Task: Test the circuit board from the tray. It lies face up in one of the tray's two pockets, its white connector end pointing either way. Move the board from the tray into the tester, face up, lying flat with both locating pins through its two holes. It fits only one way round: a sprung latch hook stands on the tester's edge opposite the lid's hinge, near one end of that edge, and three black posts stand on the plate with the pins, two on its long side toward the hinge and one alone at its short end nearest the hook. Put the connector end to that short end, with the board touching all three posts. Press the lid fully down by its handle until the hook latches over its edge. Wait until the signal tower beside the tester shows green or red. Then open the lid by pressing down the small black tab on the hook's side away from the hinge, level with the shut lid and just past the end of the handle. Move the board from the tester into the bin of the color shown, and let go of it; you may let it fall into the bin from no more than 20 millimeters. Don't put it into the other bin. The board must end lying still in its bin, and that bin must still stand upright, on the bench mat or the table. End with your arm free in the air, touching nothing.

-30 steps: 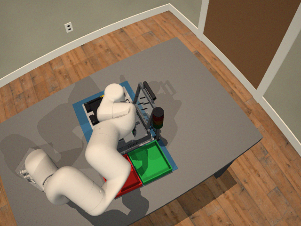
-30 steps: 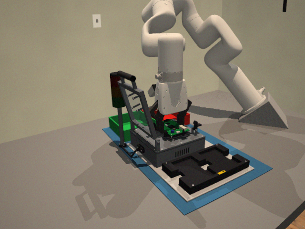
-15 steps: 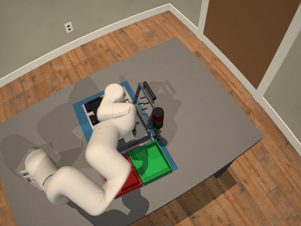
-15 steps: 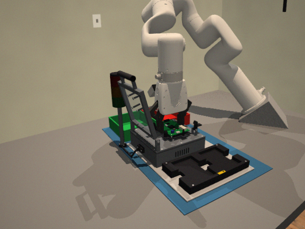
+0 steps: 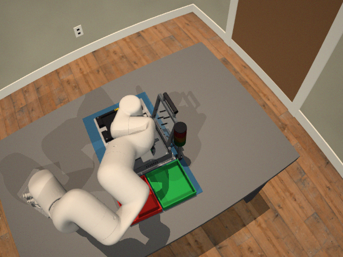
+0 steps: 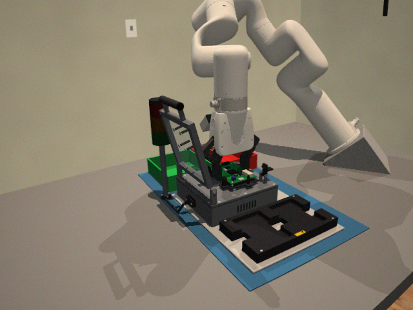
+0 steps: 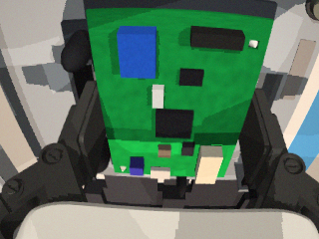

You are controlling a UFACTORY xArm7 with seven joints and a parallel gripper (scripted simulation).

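My gripper is now 1 cm short of the tester plate, 1 cm to the right of it and 1 cm above it. From my hand the other things lie so: clear lid: 12 cm ahead, 10 cm above; green bin: 4 cm ahead, 20 cm to the right, 7 cm below; latch hook: 6 cm behind, 6 cm to the left, 1 cm above.
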